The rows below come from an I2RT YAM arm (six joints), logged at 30 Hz.
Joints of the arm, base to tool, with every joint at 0 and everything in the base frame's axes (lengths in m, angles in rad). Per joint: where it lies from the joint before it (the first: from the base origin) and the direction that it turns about. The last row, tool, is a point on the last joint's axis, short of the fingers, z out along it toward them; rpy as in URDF.
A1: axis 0 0 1 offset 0 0 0.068
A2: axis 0 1 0 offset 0.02 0.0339 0.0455
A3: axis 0 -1 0 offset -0.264 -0.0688 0
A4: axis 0 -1 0 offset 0.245 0.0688 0.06
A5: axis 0 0 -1 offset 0.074 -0.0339 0.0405
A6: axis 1 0 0 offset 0.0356 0 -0.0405
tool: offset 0 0 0 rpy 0 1.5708 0
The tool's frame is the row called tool.
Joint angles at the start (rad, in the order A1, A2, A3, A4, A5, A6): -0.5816, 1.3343, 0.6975, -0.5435, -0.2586, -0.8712
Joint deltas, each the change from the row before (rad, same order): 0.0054, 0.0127, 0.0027, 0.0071, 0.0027, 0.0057; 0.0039, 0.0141, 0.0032, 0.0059, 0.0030, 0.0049; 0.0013, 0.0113, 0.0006, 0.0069, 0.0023, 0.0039; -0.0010, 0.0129, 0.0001, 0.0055, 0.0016, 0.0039; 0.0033, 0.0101, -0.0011, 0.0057, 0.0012, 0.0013; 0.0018, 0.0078, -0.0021, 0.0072, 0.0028, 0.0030; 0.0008, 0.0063, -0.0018, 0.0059, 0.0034, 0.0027
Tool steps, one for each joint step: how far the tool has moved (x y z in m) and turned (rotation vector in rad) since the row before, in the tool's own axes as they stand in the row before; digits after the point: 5 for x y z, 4 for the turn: -0.00116, -0.00053, 0.00253, -0.0027, 0.0031, 0.0016; -0.00083, -0.00076, 0.00268, -0.0034, 0.0049, 0.0027; -0.00008, -0.00068, 0.00240, -0.0018, 0.0040, 0.0037; 0.00061, -0.00082, 0.00270, -0.0039, 0.0060, 0.0066; -0.00005, 0.00013, 0.00255, -0.0046, 0.0040, -0.0003; 0.00022, -0.00004, 0.00213, -0.0009, 0.0036, 0.0020; 0.00034, -0.00014, 0.00170, 0.0003, 0.0039, 0.0025
